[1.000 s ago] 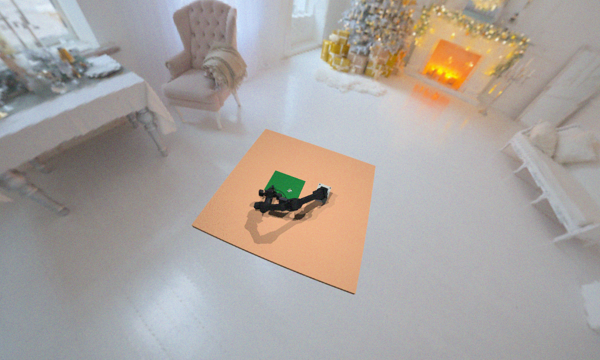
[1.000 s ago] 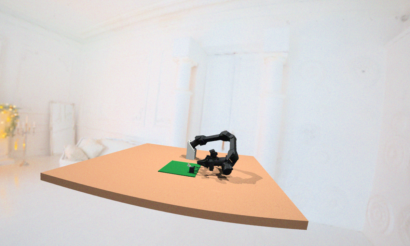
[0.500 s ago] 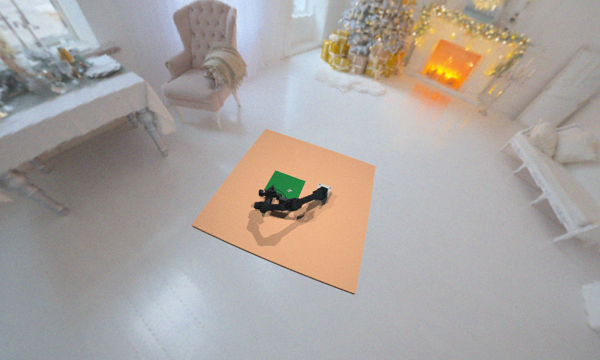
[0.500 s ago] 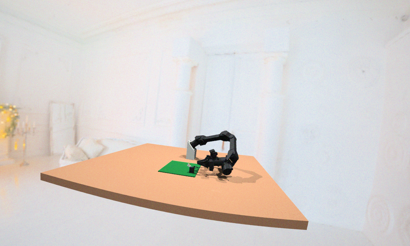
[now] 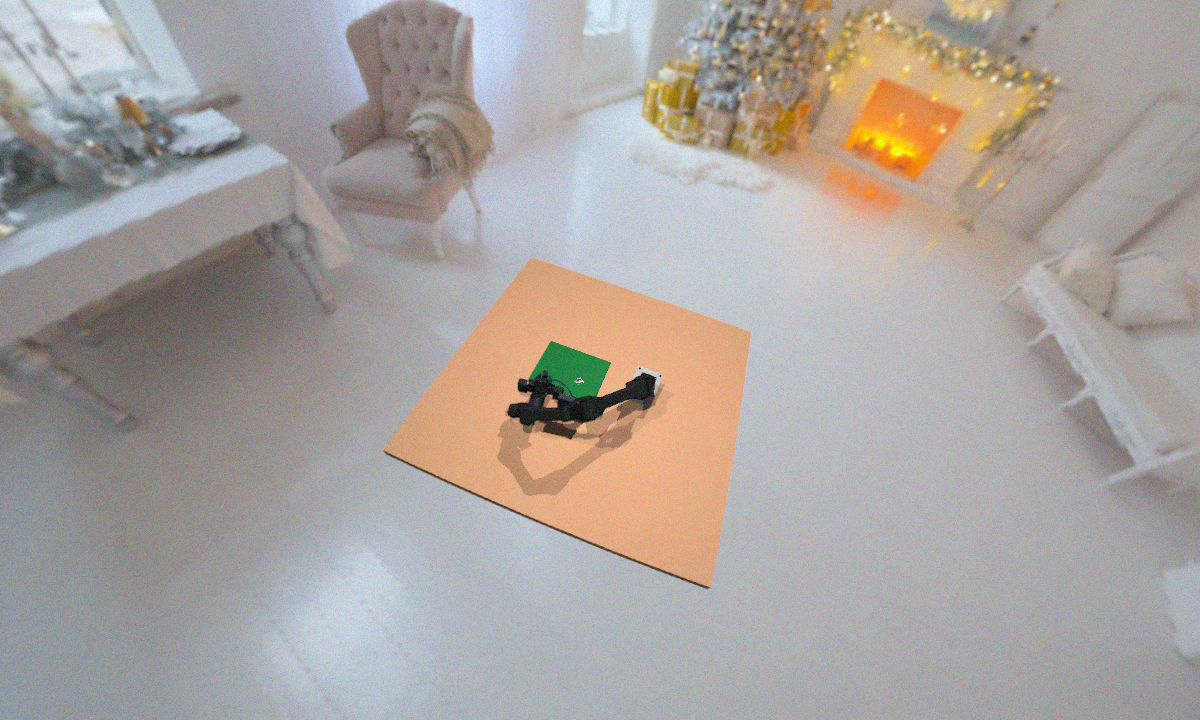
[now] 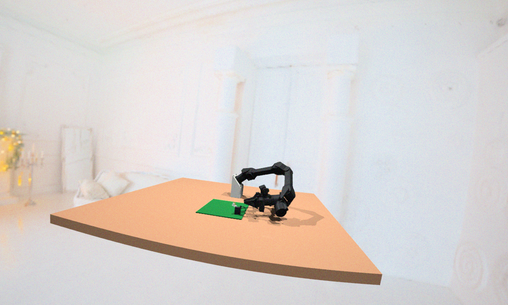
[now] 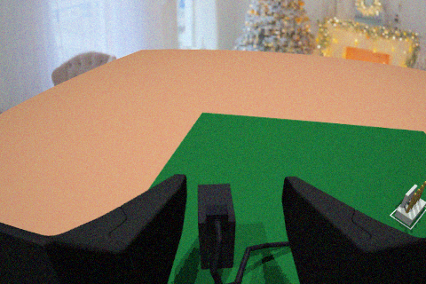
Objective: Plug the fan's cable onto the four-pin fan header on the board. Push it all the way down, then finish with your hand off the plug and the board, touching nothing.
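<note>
The dark plug is 1 cm ahead of my gripper tip, 3 cm to the right of it and 5 cm below it. Round my gripper tip: green board 7 cm behind, 11 cm to the right, 9 cm below; black fan 16 cm behind, 8 cm to the left, 1 cm below.
</note>
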